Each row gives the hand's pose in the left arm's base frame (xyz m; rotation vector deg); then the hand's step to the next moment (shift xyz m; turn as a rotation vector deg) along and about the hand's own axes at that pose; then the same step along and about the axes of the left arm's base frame.
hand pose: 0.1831 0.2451 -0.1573 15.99 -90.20 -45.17
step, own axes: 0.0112 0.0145 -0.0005 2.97 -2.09 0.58
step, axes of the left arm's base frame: 0.0023 0.0038 0.0178 -1.64 -3.13 1.02
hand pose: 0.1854 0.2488 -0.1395 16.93 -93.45 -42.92
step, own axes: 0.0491 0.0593 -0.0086 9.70 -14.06 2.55
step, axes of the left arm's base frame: 0.0107 0.0137 0.0755 -7.55 -15.49 -1.15
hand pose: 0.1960 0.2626 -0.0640 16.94 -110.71 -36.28
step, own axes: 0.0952 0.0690 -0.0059 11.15 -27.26 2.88
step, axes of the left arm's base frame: -0.0310 0.0107 0.1131 -9.47 -27.04 -7.43
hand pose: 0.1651 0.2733 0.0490 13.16 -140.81 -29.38
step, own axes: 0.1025 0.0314 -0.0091 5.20 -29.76 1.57
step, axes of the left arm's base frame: -0.0777 -0.0029 0.0743 -3.82 -28.05 -10.66
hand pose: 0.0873 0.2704 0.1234 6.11 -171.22 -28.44
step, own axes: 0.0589 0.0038 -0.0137 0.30 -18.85 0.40
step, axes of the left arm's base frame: -0.0569 -0.0059 0.0198 0.62 -17.69 -6.49
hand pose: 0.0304 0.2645 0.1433 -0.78 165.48 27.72
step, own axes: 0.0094 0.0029 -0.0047 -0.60 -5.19 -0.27
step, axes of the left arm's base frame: -0.0103 0.0015 0.0033 0.76 -5.01 -1.29
